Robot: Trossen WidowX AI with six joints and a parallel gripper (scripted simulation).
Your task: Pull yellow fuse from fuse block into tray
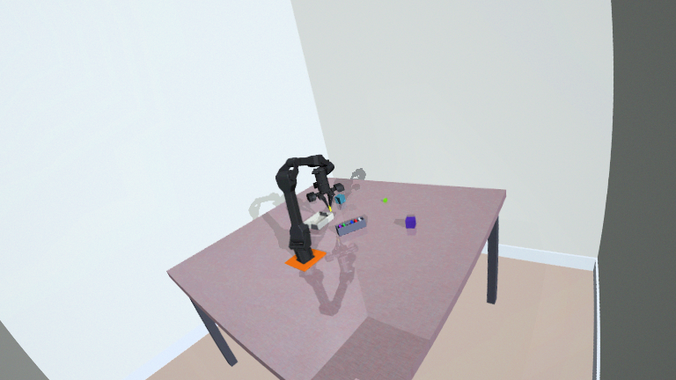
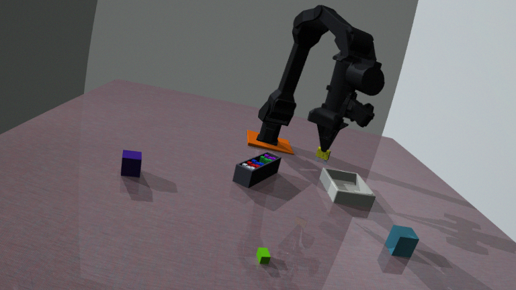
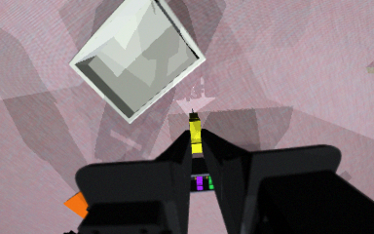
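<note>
My gripper tip is now 9 cm to the right of the tray, 9 cm above it and 3 cm past it. Also, from my gripper tip: purple fuse: 11 cm to the right, 7 cm below, 4 cm behind; green fuse: 12 cm to the right, 7 cm below, 2 cm behind; yellow fuse: 1 cm below.
</note>
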